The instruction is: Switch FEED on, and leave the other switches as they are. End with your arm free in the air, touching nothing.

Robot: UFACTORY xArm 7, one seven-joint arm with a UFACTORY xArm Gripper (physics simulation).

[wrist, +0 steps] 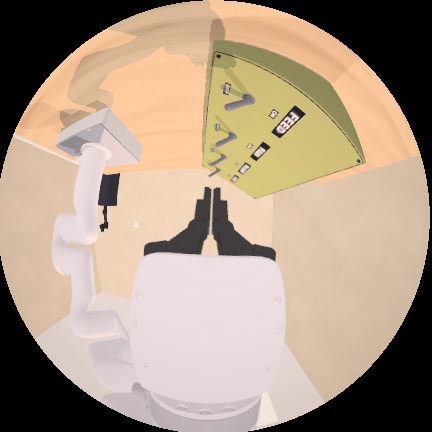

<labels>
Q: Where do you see a yellow-green switch panel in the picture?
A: At 295, 128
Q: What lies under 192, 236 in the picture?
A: The gripper.
</labels>
